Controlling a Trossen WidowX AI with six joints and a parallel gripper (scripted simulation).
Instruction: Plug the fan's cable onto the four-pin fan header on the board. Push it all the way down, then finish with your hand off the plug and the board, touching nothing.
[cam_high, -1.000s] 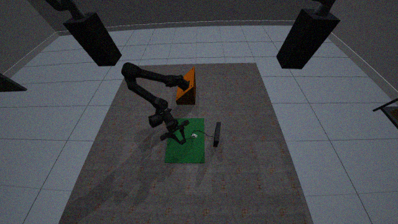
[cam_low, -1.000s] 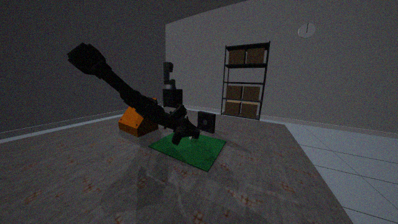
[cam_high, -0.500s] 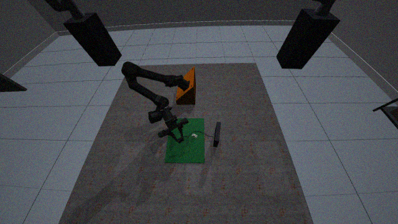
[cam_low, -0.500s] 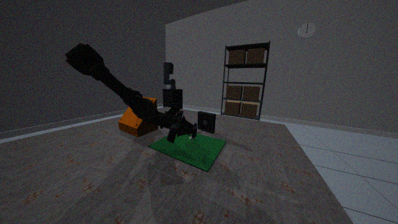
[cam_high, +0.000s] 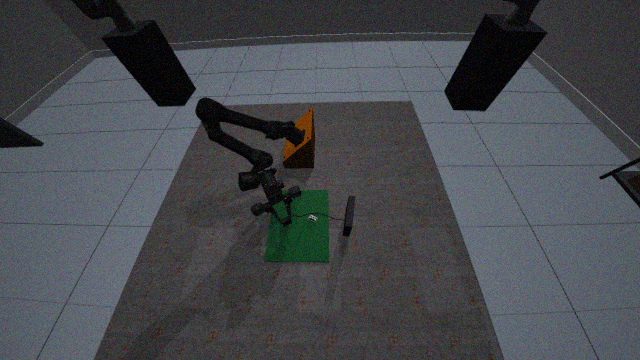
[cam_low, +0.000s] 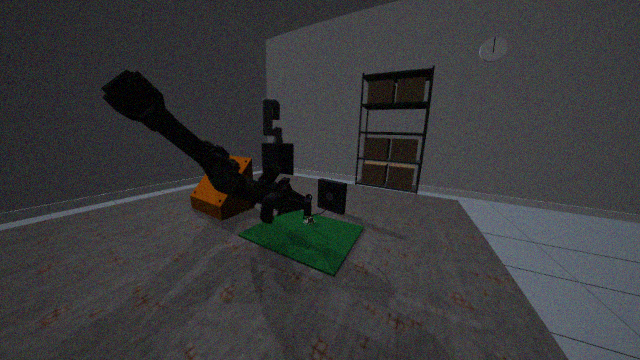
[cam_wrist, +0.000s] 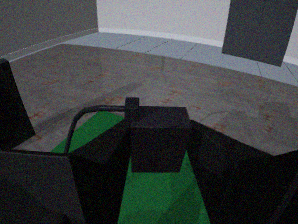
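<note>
Now: gripper tip 1 cm above the black plug. Round my gripper tip: white four-pin header: 5 cm behind, 8 cm to the left, 11 cm below; green board: 3 cm behind, 3 cm to the left, 12 cm below; black fan: 5 cm behind, 22 cm to the left, 5 cm below.
</note>
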